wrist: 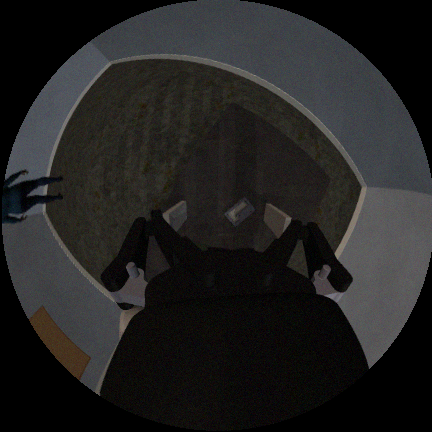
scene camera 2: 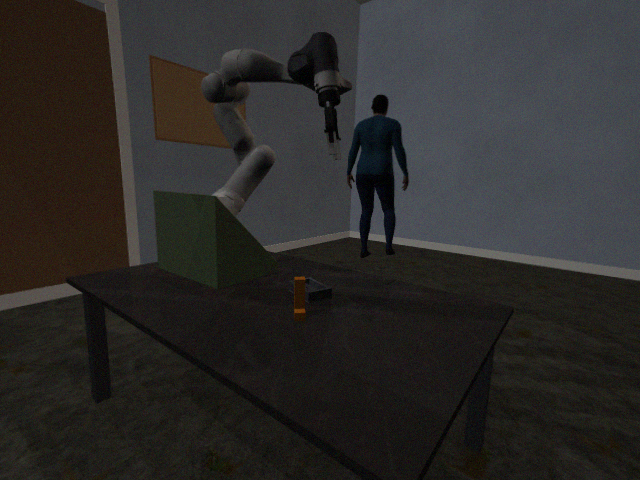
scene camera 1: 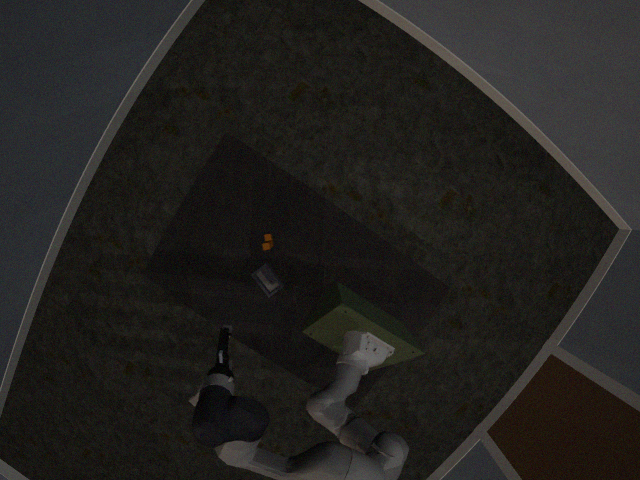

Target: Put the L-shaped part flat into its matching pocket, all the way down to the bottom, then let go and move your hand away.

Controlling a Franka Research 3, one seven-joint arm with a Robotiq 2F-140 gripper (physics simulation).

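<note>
An orange L-shaped part (scene camera 1: 267,242) (scene camera 2: 299,295) stands upright on the dark table (scene camera 1: 217,206) (scene camera 2: 361,372) (wrist: 285,155), its foot low toward scene camera 2. It does not show in the wrist view. Beside it, a little nearer the arm, lies a small grey tray (scene camera 1: 258,273) (scene camera 2: 319,294) (wrist: 246,213) with a lighter pocket in its top. The part is outside this tray. My gripper (scene camera 1: 225,329) (scene camera 2: 334,150) (wrist: 225,210) is open and empty, pointing down, high above and off to the arm's side of the tray and the part. In the wrist view the tray appears between the finger pads.
A green wedge-shaped block (scene camera 1: 333,328) (scene camera 2: 186,235) on the table bears the arm's base. It stands beyond the tray, on the side away from my gripper. A person (scene camera 2: 377,147) (wrist: 17,196) in blue stands on the floor behind the table, near the wall.
</note>
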